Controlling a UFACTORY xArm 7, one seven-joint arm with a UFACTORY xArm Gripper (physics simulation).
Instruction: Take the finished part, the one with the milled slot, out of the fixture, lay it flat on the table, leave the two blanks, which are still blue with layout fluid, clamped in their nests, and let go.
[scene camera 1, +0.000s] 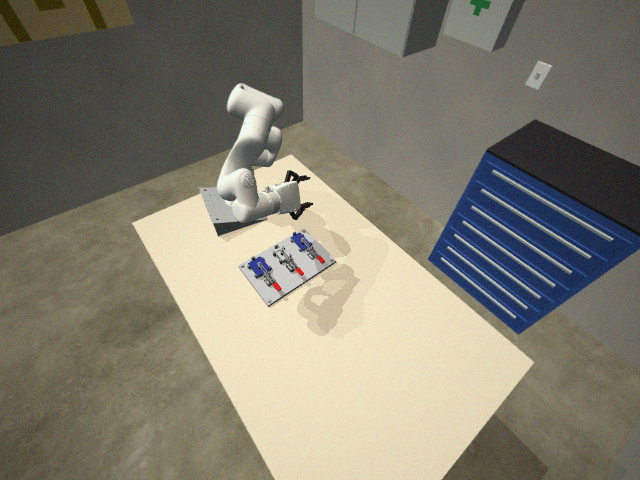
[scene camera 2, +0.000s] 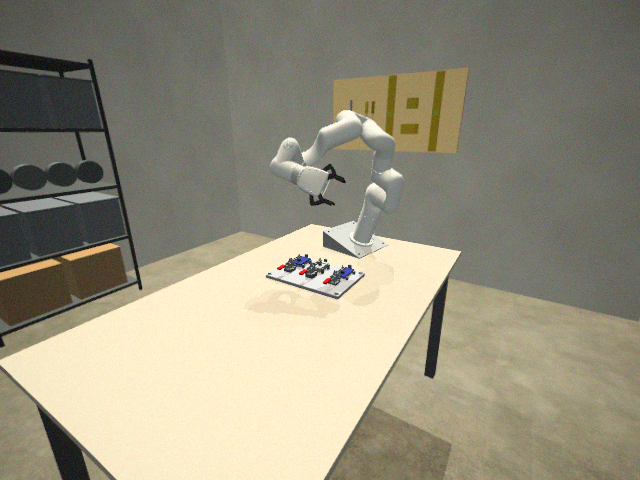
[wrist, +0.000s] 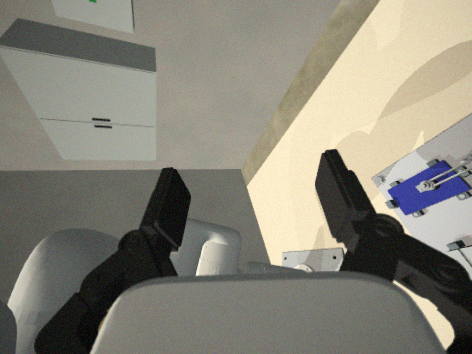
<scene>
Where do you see a fixture plate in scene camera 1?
At 288, 281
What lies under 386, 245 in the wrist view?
My gripper.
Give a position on a fixture plate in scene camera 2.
315, 285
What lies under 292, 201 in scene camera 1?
My gripper.
</scene>
